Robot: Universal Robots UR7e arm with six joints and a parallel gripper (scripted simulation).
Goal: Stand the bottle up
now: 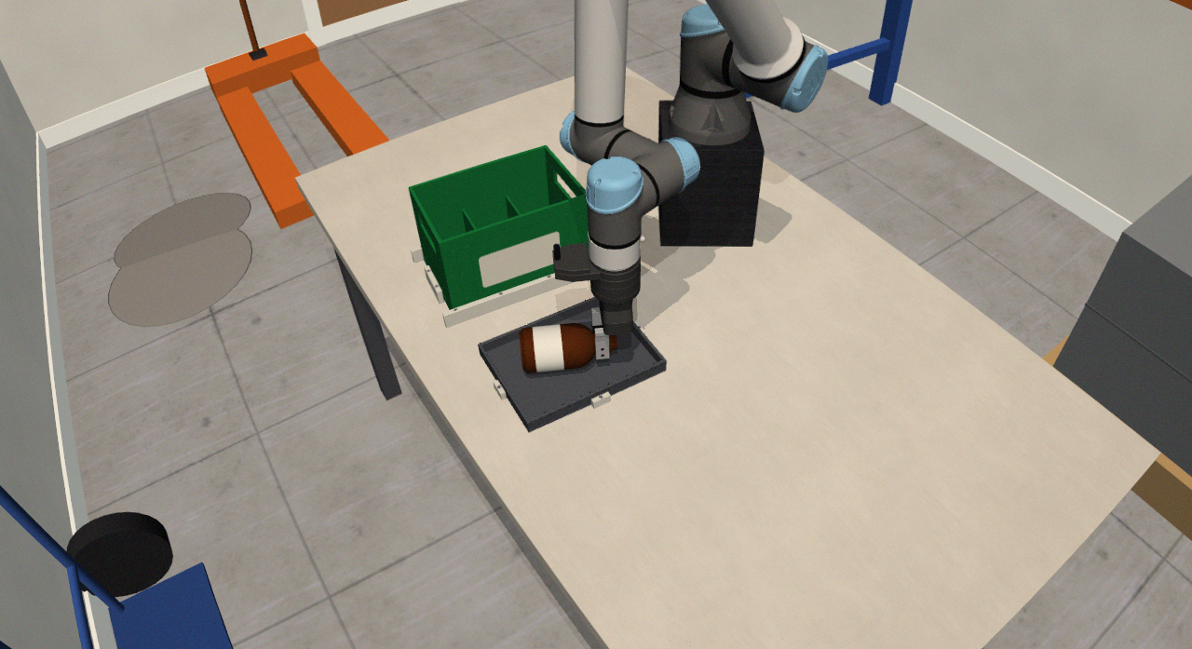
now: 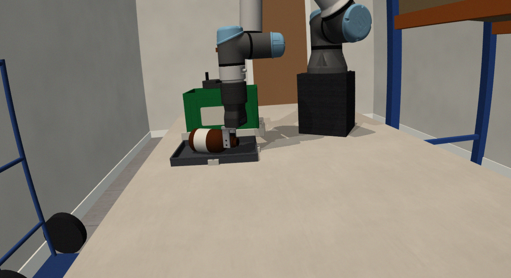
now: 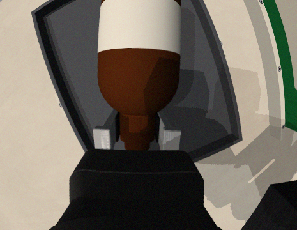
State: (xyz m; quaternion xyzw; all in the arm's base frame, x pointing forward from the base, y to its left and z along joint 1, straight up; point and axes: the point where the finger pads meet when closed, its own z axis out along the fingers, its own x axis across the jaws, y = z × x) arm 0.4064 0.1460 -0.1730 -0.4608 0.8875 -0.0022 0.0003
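The brown bottle lies 4 cm ahead of my hand, 3 cm to the right of it and 1 cm below it. From my hand the other things lie so: green crate: 30 cm to the right, 4 cm above, 3 cm behind; tray: 4 cm ahead, 3 cm to the right, 3 cm below.
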